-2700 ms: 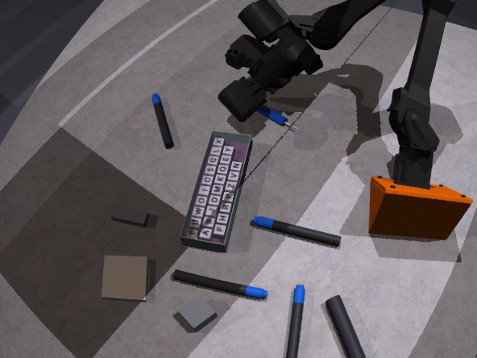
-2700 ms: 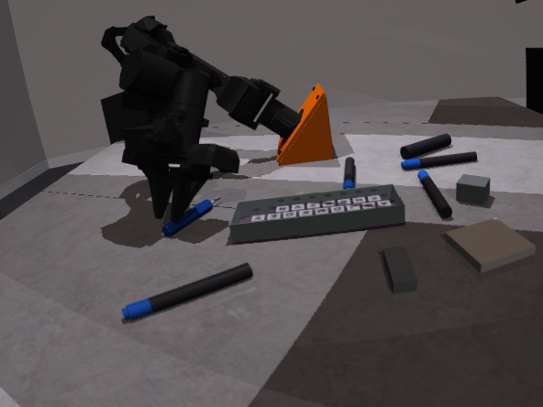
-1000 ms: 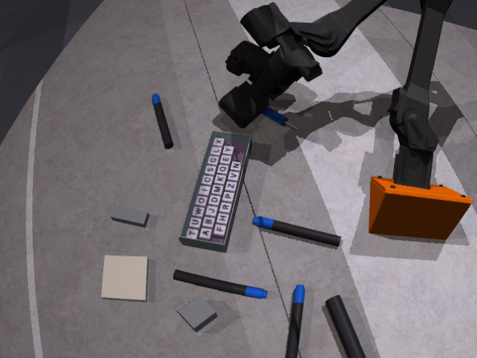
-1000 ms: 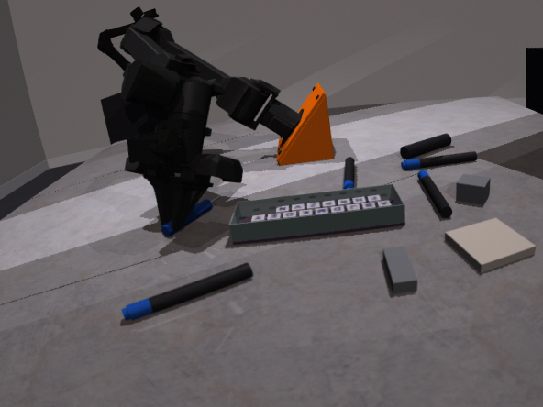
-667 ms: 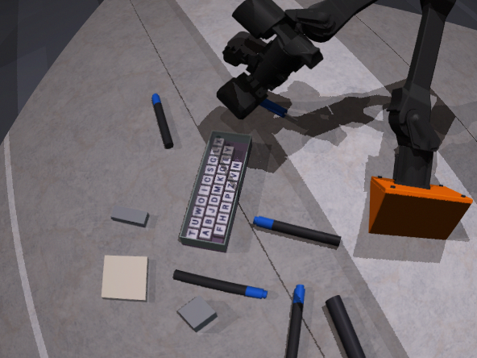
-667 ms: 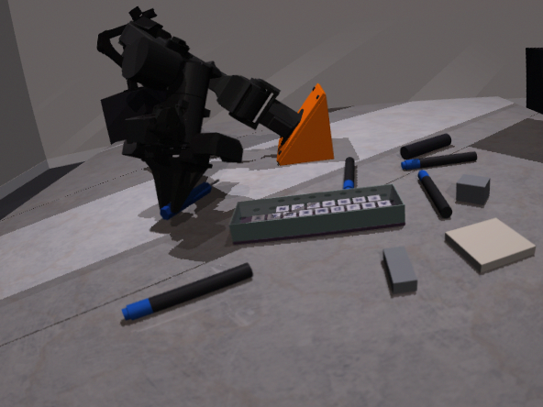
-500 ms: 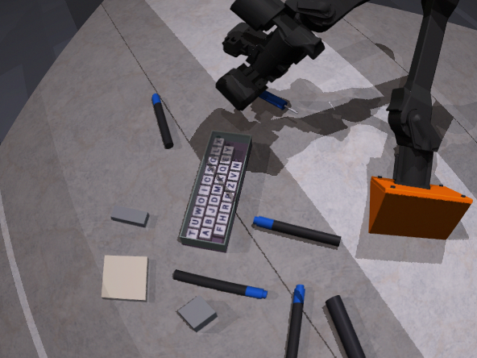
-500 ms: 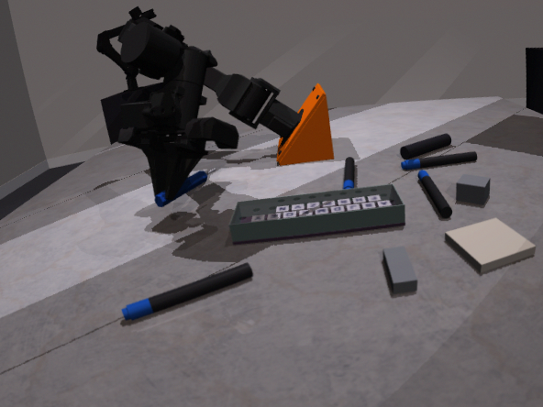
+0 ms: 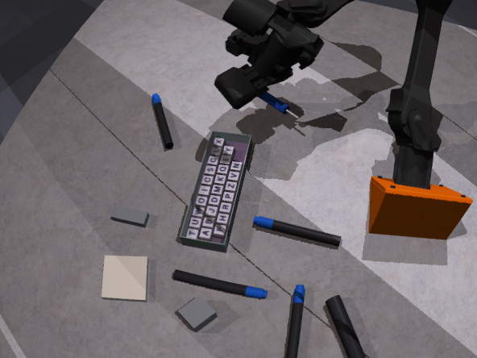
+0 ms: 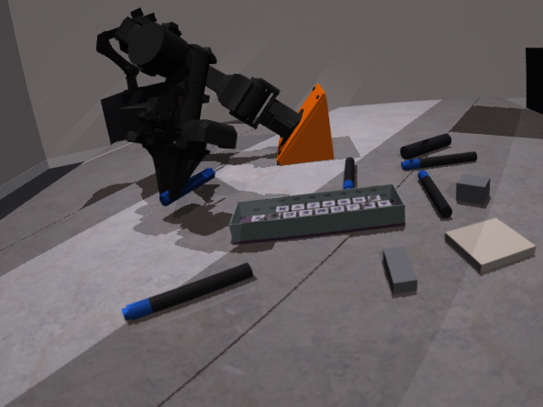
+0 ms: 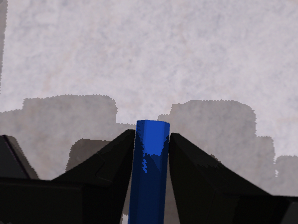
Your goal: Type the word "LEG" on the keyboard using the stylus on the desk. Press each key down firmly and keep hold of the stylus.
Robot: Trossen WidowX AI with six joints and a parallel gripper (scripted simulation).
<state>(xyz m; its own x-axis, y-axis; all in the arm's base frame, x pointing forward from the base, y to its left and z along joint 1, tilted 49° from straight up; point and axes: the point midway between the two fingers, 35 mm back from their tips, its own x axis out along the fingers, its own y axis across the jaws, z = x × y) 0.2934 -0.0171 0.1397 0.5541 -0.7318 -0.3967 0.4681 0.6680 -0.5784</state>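
My gripper tip is 6 cm past the stylus, 3 cm to the right of it and 1 cm below it. The rest, counted from my gripper tip: beige pad 40 cm to the left, 8 cm ahead, 4 cm below.
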